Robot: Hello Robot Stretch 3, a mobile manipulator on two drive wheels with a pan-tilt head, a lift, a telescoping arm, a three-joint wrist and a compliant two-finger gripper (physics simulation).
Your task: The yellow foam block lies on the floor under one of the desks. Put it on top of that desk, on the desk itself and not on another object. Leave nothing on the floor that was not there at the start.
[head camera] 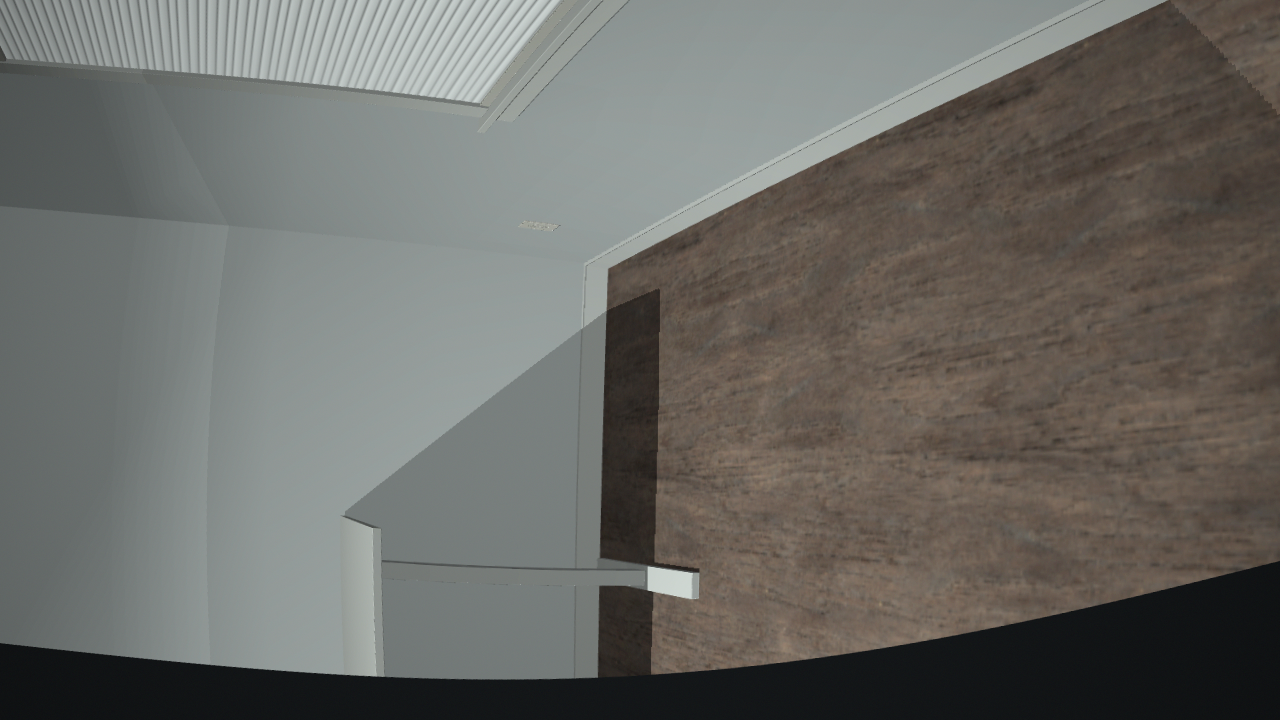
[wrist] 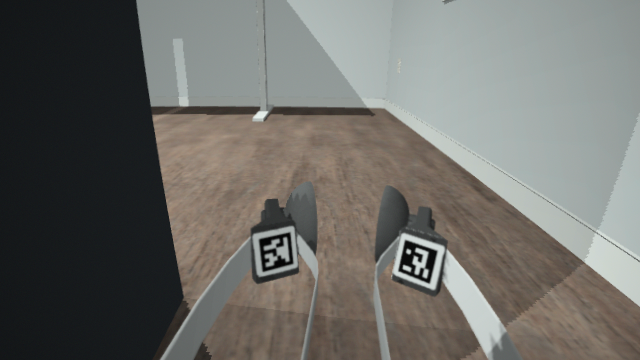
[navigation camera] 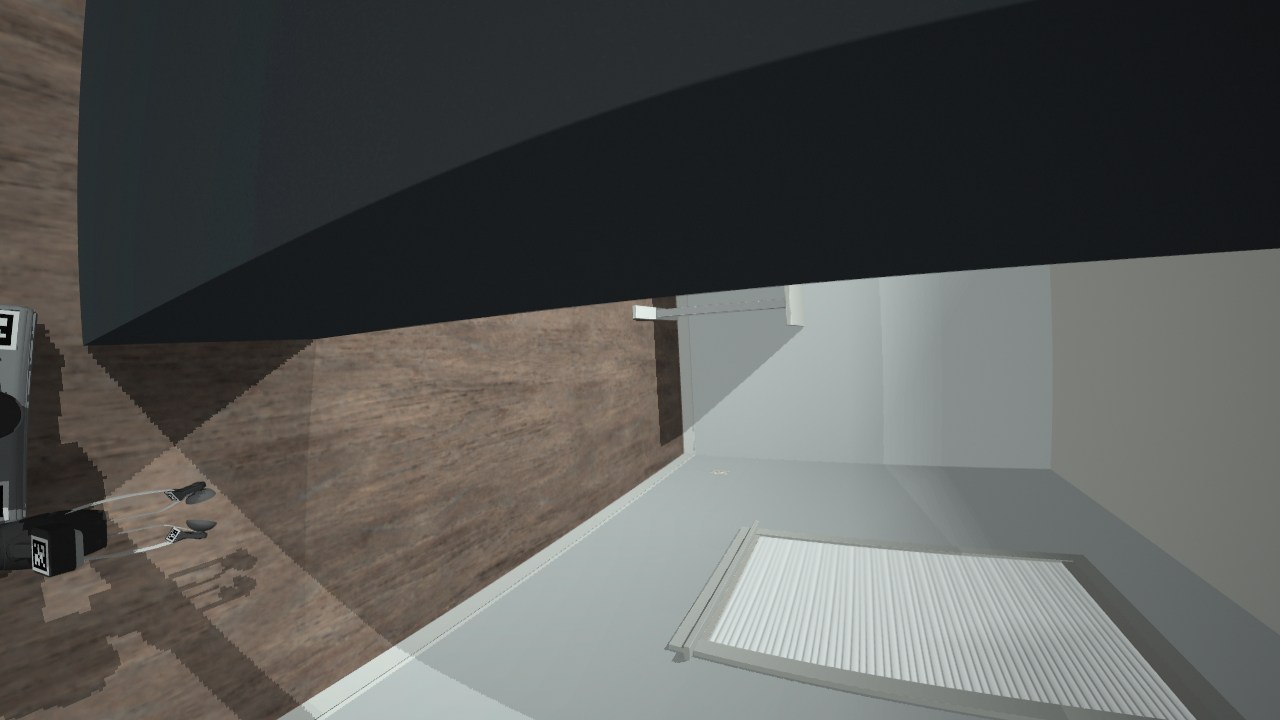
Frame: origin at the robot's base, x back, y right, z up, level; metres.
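Seen in the pictures: gripper, fingertip midpoint: (wrist: 346, 209) (navigation camera: 215, 507).
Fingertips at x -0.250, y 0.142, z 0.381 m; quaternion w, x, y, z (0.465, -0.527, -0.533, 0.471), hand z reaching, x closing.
Note:
A point is followed by its place in that frame.
My gripper (wrist: 346, 209) @[x -0.250, y 0.142, z 0.381 m] (navigation camera: 204, 510) @[x -0.250, y 0.142, z 0.381 m] is open, with a gap between its two dark fingertips and floor showing between them. It hangs above the wooden floor, close to the right of a large dark panel in the wrist view. A white desk (head camera: 359, 595) @[x -2.603, y -0.625, z 0.950 m] (navigation camera: 793, 306) @[x -2.480, y -0.499, z 0.950 m] stands near the far wall; part of its edge, a thin leg and a white foot show. In the wrist view the desk's leg (wrist: 263, 60) @[x -2.678, y -0.546, z 0.421 m] stands ahead, a little left of the gripper. The yellow foam block does not show in any view.
The large dark panel (wrist: 75, 175) @[x -0.374, y -0.153, z 0.341 m] (navigation camera: 537, 205) @[x -0.165, y -0.128, z 1.127 m] fills the left of the wrist view and the top of the navigation view. A wall with a baseboard (wrist: 465, 150) @[x -1.518, y 0.667, z 0.080 m] runs along the right. A window blind (head camera: 268, 44) @[x -1.810, y 0.640, z 1.370 m] (navigation camera: 921, 608) @[x -1.582, y 0.667, z 1.468 m] is on that wall.

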